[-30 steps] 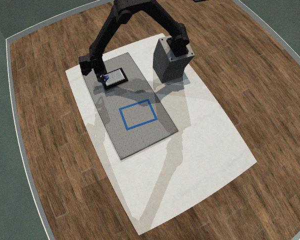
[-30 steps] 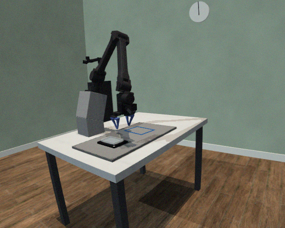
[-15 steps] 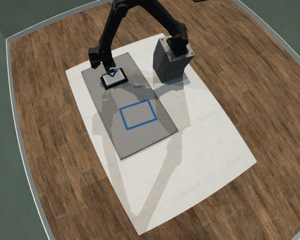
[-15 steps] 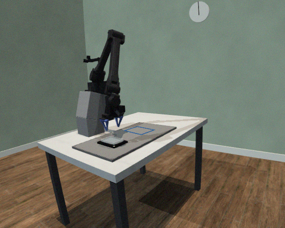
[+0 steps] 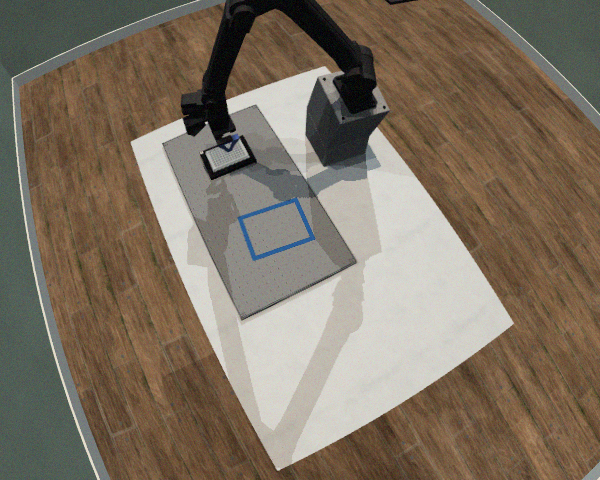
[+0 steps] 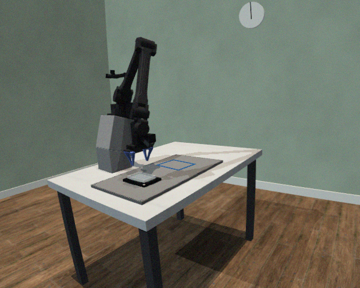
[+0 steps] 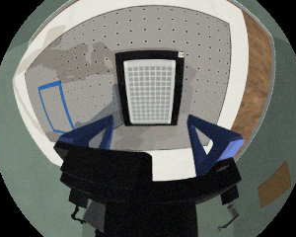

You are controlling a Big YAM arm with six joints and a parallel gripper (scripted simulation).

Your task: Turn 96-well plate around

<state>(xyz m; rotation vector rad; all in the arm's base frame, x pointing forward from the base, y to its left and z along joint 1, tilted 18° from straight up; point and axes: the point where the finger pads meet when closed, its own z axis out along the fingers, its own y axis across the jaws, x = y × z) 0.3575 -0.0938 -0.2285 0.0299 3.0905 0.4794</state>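
Now: the white 96-well plate 8 cm below my hand. The rest, counted from my hand: white A1 mark: 9 cm below, 8 cm ahead, 5 cm to the right; then black plate nest N1: 10 cm below.
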